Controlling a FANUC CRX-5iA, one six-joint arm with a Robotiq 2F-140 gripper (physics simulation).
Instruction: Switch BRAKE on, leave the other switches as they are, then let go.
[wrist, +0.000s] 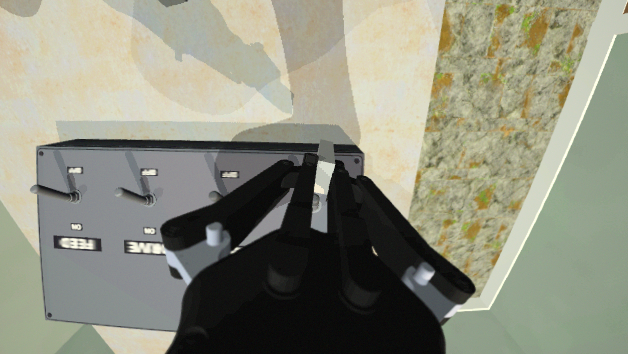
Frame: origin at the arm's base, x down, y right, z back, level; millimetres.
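Seen in the pictures: gripper, fingertip midpoint: (323, 152).
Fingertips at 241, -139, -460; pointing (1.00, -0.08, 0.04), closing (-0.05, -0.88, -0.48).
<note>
Pixels of each thing's top centre, then the offset from my fingertips to it, as dx, dy, dz. "spot": a spot on its surface instead. Level surfaces: height alone.
- FEED switch, surface spot: (55, 193) spot: -9, +365, +57
- DRIVE switch, surface spot: (135, 195) spot: -9, +251, +20
- VENT switch, surface spot: (215, 195) spot: -24, +135, -6
- BRAKE switch, surface spot: (315, 202) spot: -27, +25, -47
- pale mottled surface, surface height: dx +100
The grey switch panel (115, 290) lies in the left and middle of the wrist view, its labels upside down, OFF above ON. The FEED switch (55, 193) and the DRIVE switch (135, 195) show whole; their levers point left and slightly towards OFF. The tip of the VENT switch (215, 195) shows beside the left finger linkage. My gripper (323, 152) is shut and empty, over the right end of the panel near its OFF-side edge. Behind it, a bit of the BRAKE switch (315, 202) shows at its base; its lever and labels are hidden, so its position cannot be told.
A pale mottled surface (390, 75) lies beyond and around the panel. A rough stone-like strip (480, 150) with a light border (575, 115) runs along the right. Shadows of the arm fall across the surface and the panel.
</note>
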